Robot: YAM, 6 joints.
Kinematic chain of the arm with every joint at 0, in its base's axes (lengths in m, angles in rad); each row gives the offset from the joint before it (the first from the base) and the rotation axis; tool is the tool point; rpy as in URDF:
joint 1: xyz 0 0 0.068 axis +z
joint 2: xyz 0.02 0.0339 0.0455 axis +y
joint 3: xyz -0.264 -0.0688 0 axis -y
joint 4: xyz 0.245 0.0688 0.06 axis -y
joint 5: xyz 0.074 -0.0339 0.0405 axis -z
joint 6: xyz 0.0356 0 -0.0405 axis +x
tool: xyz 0 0 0 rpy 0 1.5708 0
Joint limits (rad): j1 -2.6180..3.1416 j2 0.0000..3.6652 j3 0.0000..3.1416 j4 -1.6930..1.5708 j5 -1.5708..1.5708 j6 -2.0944..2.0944
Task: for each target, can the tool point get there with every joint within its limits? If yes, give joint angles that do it. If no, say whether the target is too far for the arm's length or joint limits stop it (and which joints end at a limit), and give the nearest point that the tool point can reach.
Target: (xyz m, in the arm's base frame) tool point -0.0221 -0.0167 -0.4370
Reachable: no: joint limits stop it (at a limit: joint 2) | nearest point -0.0636 -0.0481 -0.3385 | short by 0.111 m
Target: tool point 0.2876 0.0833 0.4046
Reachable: yes | joints 0.2913 1.2634 1.1566 0.1610 0.0795 0.0092
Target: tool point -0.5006 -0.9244 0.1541
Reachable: no: too far | nearest point -0.3073 -0.5675 0.1381 | short by 0.406 m
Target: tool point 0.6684 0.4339 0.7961
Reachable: no: too far | nearest point 0.4111 0.2669 0.5266 | short by 0.408 m
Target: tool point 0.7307 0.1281 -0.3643
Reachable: no: too far | nearest point 0.5367 0.0941 -0.2262 | short by 0.241 m
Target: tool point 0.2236 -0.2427 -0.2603
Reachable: yes | joints -0.9145 3.3167 1.8331 -0.4361 -0.9523 -0.5571
